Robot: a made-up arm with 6 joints.
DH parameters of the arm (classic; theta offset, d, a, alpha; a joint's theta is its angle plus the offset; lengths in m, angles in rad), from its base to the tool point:
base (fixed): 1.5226 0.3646 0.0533 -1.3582
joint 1: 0 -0.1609 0.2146 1.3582
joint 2: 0.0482 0.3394 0 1.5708
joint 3: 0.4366 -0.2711 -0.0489 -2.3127
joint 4: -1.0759 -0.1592 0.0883 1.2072
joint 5: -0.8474 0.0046 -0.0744 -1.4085
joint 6: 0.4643 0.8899 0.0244 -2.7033
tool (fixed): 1.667 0.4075 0 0
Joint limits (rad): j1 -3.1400..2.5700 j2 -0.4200..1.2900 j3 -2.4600..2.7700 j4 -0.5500..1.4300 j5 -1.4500..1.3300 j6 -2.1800..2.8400
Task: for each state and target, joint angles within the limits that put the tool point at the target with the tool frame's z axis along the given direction. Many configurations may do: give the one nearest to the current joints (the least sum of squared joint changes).
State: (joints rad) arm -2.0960 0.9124 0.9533 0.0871 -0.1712 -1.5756
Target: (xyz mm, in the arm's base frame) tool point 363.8 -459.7 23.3 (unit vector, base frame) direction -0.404 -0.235 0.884
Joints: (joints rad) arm -1.8432 1.2900 1.7044 0.4630 0.2001 -1.9503
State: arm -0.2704 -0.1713 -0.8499 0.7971 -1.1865 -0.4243
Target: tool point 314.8 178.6 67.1 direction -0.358 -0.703 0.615
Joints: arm 0.2949 0.5870 -1.6402 0.9779 -1.4500 -0.4072
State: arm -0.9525 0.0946 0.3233 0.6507 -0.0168 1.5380
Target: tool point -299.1 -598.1 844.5 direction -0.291 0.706 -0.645
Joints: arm -1.5271 0.2905 -0.0264 0.5492 -0.4112 1.0591
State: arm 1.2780 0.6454 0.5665 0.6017 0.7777 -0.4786
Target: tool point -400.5 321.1 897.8 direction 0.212 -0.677 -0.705
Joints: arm 0.7317 0.8821 0.3426 1.0902 -0.0934 0.1419
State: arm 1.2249 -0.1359 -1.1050 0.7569 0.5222 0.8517
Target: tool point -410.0 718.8 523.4 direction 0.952 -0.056 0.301
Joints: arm 1.0742 0.1229 -1.8790 1.3082 1.1305 1.0207
